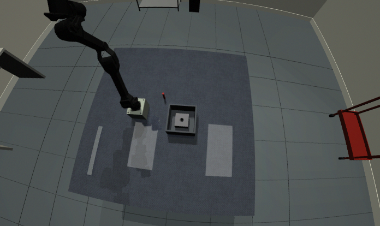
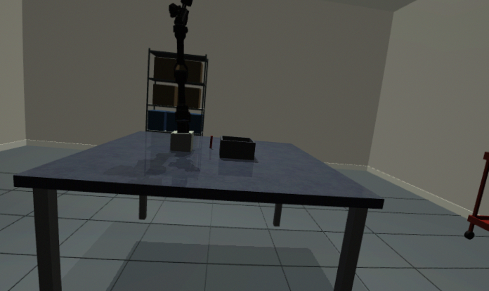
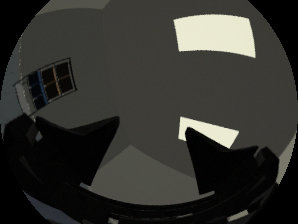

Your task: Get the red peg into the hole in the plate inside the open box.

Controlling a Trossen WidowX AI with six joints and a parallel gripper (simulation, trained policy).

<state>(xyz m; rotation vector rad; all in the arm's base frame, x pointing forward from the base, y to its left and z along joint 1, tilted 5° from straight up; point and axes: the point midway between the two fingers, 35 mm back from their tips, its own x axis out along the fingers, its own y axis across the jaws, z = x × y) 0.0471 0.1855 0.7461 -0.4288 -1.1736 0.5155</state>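
The red peg lies 20 cm ahead of my gripper tip, 10 cm to the right of it and 84 cm below it. Also, from my gripper tip: dark box: 31 cm ahead, 30 cm to the right, 86 cm below; then plate: 31 cm ahead, 30 cm to the right, 84 cm below.
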